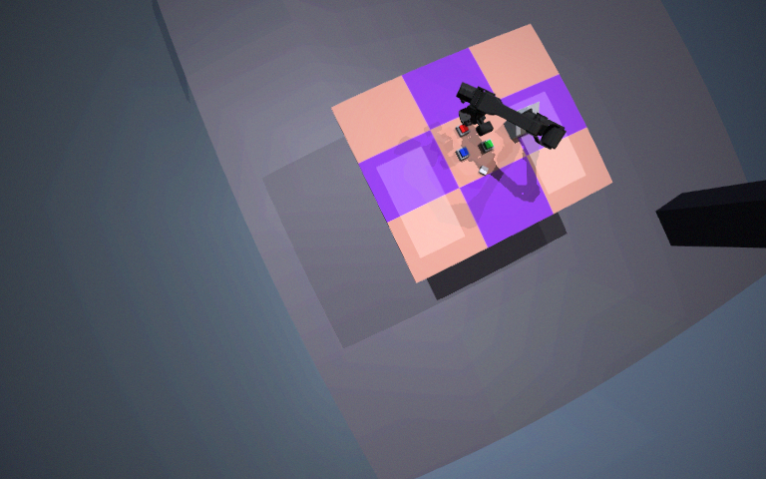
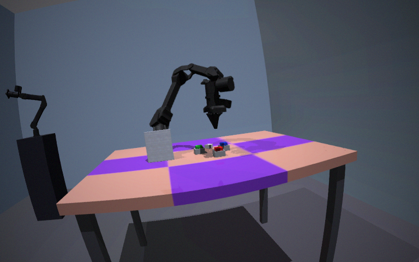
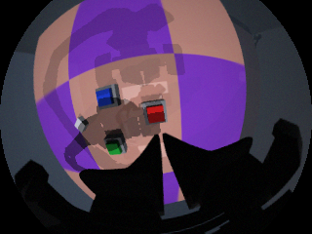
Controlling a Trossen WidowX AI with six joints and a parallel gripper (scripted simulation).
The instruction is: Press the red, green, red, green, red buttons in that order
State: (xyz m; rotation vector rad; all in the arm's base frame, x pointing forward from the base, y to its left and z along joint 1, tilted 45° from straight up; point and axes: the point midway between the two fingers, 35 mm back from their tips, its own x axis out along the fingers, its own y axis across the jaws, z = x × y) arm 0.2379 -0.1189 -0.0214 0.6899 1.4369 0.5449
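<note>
The red button is 90 mm below my gripper tip. From my gripper tip the other things lie so: green button: 120 mm to the left, 90 mm below, 60 mm behind; small white block: 210 mm to the left, 110 mm below, 10 mm ahead; blue button: 90 mm to the left, 90 mm below, 60 mm ahead.
</note>
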